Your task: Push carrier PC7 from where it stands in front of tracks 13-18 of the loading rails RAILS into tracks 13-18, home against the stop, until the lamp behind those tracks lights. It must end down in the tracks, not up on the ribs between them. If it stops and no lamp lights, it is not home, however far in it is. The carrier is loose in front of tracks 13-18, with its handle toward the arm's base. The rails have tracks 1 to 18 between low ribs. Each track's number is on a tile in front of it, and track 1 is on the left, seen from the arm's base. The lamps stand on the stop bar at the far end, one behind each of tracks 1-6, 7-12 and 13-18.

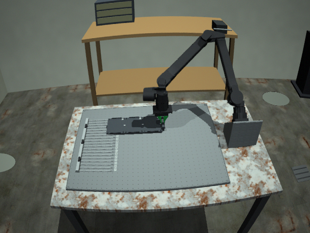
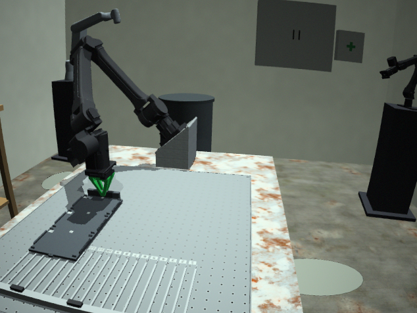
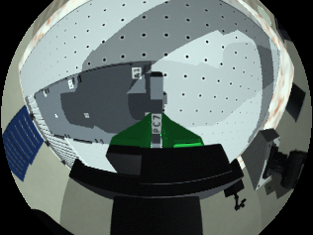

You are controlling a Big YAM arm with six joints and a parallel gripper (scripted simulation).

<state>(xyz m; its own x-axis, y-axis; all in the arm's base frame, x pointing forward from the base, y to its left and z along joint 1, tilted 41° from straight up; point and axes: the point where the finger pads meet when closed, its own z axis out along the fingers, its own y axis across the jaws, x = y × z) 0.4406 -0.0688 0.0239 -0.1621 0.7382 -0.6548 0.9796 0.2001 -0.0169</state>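
The carrier PC7 lies 16 cm ahead of my hand, 3 cm to the left of it and 1 cm below it.
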